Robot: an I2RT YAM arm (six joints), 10 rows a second.
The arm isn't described. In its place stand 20 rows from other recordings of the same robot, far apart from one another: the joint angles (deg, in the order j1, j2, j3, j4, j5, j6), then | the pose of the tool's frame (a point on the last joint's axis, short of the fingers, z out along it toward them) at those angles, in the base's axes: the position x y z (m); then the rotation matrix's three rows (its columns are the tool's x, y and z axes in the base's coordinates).
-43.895 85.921 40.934 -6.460 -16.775 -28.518 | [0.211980 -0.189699 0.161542], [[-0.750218 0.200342 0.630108], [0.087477 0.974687 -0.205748], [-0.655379 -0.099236 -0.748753]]
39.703 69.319 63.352 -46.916 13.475 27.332 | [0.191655 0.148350 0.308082], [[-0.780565 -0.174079 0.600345], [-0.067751 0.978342 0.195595], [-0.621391 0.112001 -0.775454]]
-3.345 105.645 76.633 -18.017 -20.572 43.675 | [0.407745 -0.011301 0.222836], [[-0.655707 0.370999 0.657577], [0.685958 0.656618 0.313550], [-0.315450 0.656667 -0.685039]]
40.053 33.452 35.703 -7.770 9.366 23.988 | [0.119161 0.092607 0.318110], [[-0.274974 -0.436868 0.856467], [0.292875 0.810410 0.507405], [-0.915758 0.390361 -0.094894]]
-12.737 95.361 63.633 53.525 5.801 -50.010 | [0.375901 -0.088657 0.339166], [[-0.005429 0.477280 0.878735], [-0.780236 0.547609 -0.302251], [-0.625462 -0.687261 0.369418]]
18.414 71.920 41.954 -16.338 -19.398 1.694 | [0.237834 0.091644 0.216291], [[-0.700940 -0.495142 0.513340], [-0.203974 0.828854 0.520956], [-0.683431 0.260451 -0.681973]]
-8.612 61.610 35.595 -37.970 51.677 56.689 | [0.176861 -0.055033 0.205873], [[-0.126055 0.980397 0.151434], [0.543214 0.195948 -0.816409], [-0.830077 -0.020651 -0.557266]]
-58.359 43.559 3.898 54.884 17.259 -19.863 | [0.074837 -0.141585 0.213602], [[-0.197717 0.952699 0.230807], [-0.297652 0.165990 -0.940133], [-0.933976 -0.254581 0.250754]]
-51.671 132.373 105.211 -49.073 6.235 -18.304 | [0.288030 -0.370565 0.143829], [[-0.821830 0.566404 0.061494], [0.536129 0.805360 -0.252906], [-0.192772 -0.174877 -0.965535]]
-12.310 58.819 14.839 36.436 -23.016 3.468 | [0.205324 -0.030558 0.198392], [[-0.139072 -0.174370 0.974810], [0.087334 0.978381 0.187468], [-0.986424 0.111205 -0.120836]]
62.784 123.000 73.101 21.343 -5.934 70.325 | [0.208749 0.413950 0.133857], [[-0.945594 -0.105932 0.307621], [0.209176 0.526245 0.824203], [-0.249193 0.843709 -0.475456]]
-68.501 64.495 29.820 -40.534 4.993 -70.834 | [0.059380 -0.159207 0.155895], [[-0.999541 -0.027722 0.012228], [-0.029988 0.962805 -0.268527], [-0.004329 -0.268770 -0.963195]]
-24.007 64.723 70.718 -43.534 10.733 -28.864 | [0.208391 -0.100070 0.371085], [[-0.745529 0.199524 0.635906], [-0.187160 0.853065 -0.487085], [-0.639654 -0.482152 -0.598642]]
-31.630 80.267 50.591 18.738 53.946 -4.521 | [0.249849 -0.187691 0.286517], [[-0.238661 0.968717 0.068033], [0.092512 0.092419 -0.991413], [-0.966686 -0.230318 -0.111675]]
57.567 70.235 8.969 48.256 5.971 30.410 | [0.114526 0.173331 0.151333], [[-0.501522 -0.615960 0.607510], [0.149436 0.629975 0.762102], [-0.852142 0.472994 -0.223900]]
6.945 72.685 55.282 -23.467 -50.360 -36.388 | [0.261021 0.059412 0.286232], [[-0.134203 -0.912782 0.385771], [-0.397616 0.406181 0.822751], [-0.907685 -0.042973 -0.417447]]
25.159 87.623 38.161 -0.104 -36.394 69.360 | [0.244880 0.138355 0.151941], [[-0.889052 0.401317 0.220298], [0.414663 0.501977 0.758995], [0.194013 0.766136 -0.612695]]
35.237 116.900 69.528 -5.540 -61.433 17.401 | [0.312265 0.258861 0.136698], [[-0.833605 -0.481204 -0.271191], [-0.413765 0.218747 0.883713], [-0.365924 0.848877 -0.381454]]
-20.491 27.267 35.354 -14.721 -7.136 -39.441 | [0.121495 -0.040682 0.315689], [[-0.230809 0.110237 0.966734], [-0.586687 0.776862 -0.228658], [-0.776225 -0.619946 -0.114632]]
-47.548 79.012 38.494 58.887 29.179 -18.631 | [0.186066 -0.229111 0.292215], [[-0.104020 0.974348 0.199563], [-0.299539 0.160645 -0.940462], [-0.948397 -0.157604 0.275145]]
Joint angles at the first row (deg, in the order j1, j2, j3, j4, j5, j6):
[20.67 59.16 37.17 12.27 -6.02 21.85]
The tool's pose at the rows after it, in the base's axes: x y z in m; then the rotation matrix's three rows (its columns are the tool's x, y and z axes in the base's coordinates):
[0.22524 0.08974 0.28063], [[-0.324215 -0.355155 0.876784], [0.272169 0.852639 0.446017], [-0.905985 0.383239 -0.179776]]
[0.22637 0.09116 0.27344], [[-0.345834 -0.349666 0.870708], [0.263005 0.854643 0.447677], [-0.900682 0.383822 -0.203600]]
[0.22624 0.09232 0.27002], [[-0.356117 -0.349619 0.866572], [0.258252 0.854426 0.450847], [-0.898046 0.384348 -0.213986]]
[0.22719 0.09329 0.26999], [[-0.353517 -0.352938 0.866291], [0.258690 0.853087 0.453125], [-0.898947 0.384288 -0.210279]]
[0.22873 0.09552 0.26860], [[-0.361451 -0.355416 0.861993], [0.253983 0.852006 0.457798], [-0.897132 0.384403 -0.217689]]
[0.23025 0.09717 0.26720], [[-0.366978 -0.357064 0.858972], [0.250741 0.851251 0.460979], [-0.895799 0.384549 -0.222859]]
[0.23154 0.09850 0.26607], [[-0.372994 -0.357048 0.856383], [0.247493 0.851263 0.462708], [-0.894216 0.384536 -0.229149]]
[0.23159 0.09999 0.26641], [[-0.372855 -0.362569 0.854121], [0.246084 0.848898 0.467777], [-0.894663 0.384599 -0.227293]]
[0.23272 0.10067 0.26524], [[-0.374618 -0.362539 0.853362], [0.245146 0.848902 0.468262], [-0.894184 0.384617 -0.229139]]
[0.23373 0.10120 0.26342], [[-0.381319 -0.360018 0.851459], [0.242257 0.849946 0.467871], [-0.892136 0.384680 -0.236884]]
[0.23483 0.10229 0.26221], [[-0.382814 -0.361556 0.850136], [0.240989 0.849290 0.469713], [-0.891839 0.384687 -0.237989]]
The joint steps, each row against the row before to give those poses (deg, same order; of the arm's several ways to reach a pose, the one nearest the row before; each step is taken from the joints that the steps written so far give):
[0.17 0.30 -0.70 0.31 0.00 -0.03]
[0.22 0.81 -0.68 0.09 0.00 0.00]
[0.26 0.28 -0.39 0.06 0.00 0.03]
[0.13 0.35 0.06 0.50 0.00 0.00]
[0.35 0.73 0.22 0.07 0.00 0.00]
[0.22 0.65 0.13 0.22 -0.02 0.00]
[0.17 0.55 0.18 0.00 0.02 0.00]
[0.31 0.15 0.11 0.15 -0.02 0.00]
[0.05 0.44 0.00 0.33 0.00 0.00]
[0.02 0.43 0.00 -0.02 0.00 0.00]
[0.13 0.49 0.00 0.41 0.00 0.00]

